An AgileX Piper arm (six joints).
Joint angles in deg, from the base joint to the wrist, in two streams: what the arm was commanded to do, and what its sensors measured. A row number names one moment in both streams.
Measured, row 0: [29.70 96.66 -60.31 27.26 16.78 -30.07]
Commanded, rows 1 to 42: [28.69 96.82 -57.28 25.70 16.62 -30.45]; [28.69 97.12 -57.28 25.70 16.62 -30.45]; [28.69 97.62 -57.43 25.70 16.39 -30.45]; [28.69 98.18 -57.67 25.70 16.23 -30.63]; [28.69 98.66 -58.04 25.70 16.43 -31.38]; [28.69 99.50 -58.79 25.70 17.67 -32.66]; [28.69 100.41 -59.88 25.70 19.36 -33.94]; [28.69 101.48 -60.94 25.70 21.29 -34.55]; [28.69 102.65 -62.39 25.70 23.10 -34.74]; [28.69 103.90 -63.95 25.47 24.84 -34.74]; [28.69 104.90 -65.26 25.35 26.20 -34.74]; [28.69 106.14 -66.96 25.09 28.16 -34.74]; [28.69 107.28 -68.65 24.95 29.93 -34.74]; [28.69 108.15 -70.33 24.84 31.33 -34.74]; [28.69 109.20 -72.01 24.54 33.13 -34.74]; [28.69 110.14 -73.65 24.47 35.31 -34.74]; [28.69 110.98 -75.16 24.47 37.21 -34.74]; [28.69 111.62 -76.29 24.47 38.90 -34.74]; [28.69 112.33 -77.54 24.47 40.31 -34.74]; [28.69 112.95 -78.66 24.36 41.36 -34.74]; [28.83 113.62 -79.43 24.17 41.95 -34.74]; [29.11 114.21 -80.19 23.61 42.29 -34.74]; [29.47 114.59 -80.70 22.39 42.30 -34.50]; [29.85 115.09 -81.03 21.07 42.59 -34.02]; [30.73 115.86 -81.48 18.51 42.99 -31.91]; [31.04 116.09 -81.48 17.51 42.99 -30.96]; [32.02 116.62 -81.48 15.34 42.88 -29.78]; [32.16 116.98 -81.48 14.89 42.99 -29.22]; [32.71 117.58 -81.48 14.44 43.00 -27.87]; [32.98 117.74 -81.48 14.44 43.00 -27.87]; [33.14 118.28 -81.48 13.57 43.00 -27.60]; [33.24 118.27 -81.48 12.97 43.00 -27.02]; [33.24 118.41 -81.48 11.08 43.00 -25.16]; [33.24 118.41 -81.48 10.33 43.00 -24.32]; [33.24 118.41 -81.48 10.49 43.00 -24.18]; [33.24 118.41 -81.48 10.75 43.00 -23.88]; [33.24 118.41 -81.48 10.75 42.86 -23.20]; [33.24 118.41 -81.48 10.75 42.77 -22.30]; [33.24 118.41 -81.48 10.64 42.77 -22.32]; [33.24 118.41 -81.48 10.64 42.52 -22.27]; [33.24 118.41 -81.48 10.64 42.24 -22.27]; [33.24 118.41 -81.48 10.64 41.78 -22.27]
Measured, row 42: [33.22 118.53 -81.16 11.12 43.03 -22.66]
